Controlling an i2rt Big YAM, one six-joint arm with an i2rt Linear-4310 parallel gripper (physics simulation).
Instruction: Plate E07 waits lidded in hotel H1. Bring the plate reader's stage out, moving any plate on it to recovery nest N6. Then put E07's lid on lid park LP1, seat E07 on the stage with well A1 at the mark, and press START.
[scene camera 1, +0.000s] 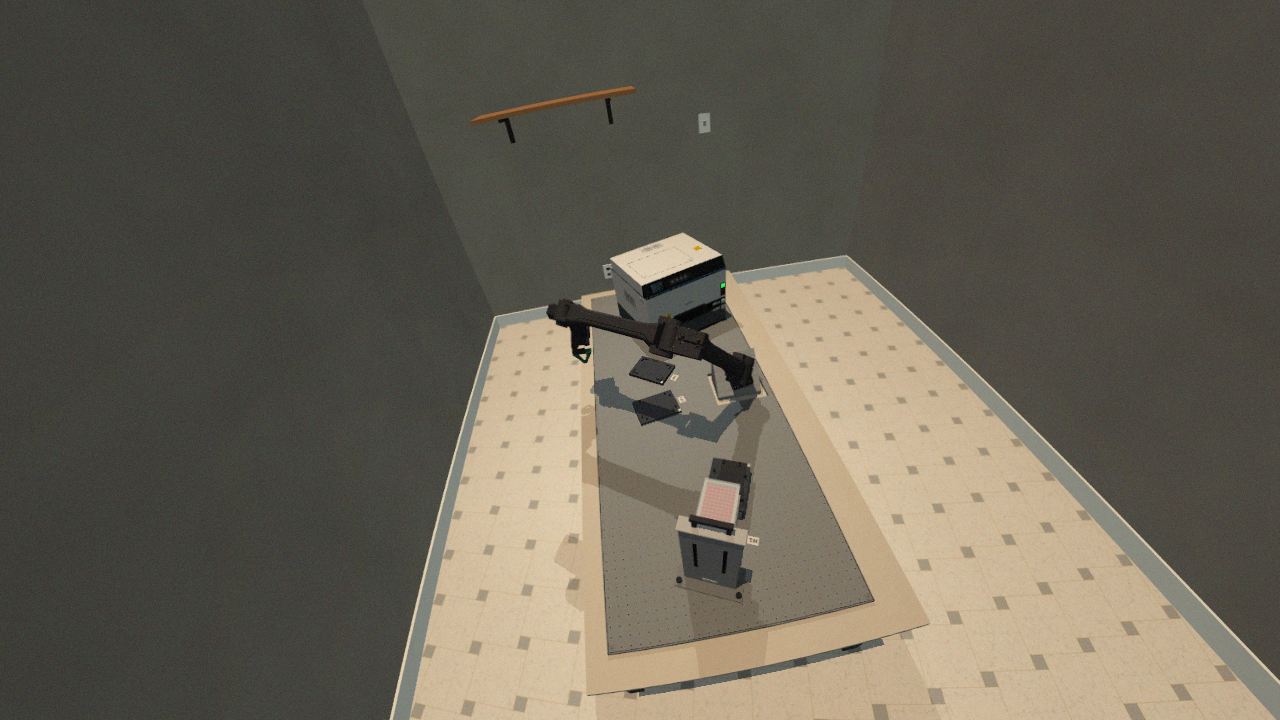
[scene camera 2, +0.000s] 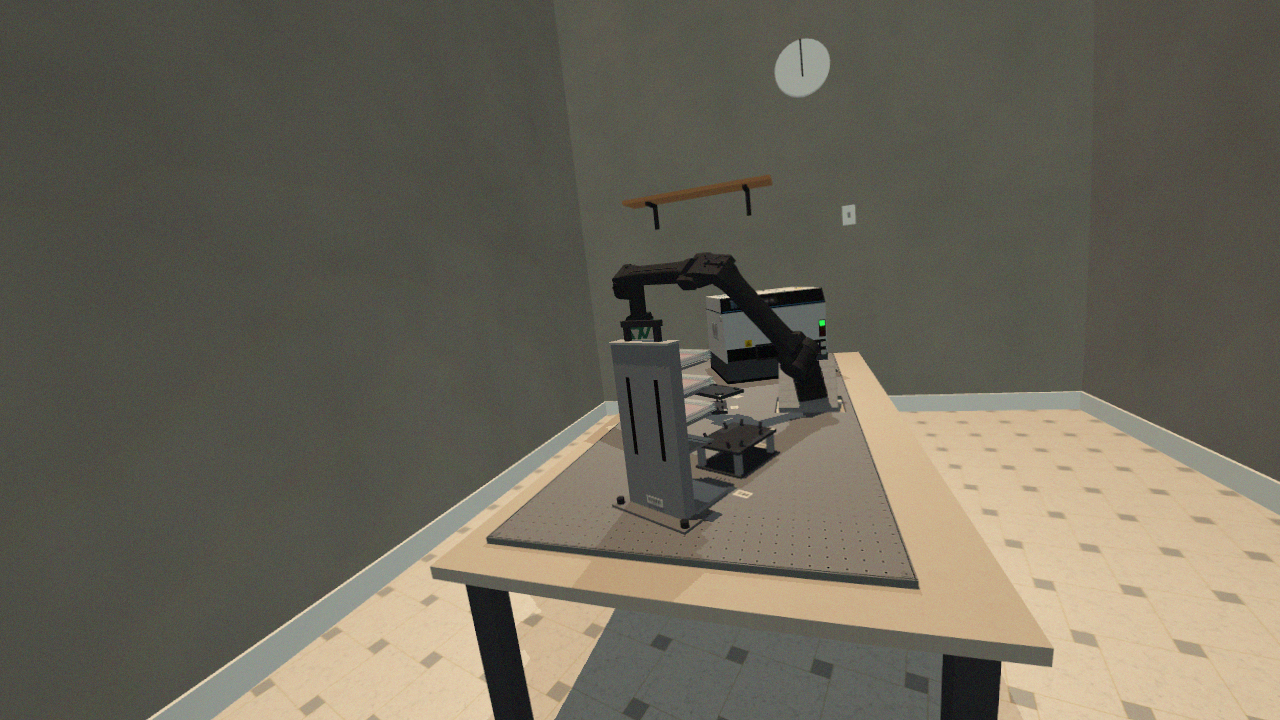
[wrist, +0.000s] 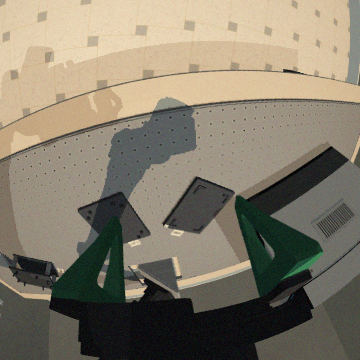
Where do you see the gripper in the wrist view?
176, 211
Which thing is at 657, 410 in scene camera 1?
A lid park.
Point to a plate reader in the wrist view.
299, 214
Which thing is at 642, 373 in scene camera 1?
A recovery nest.
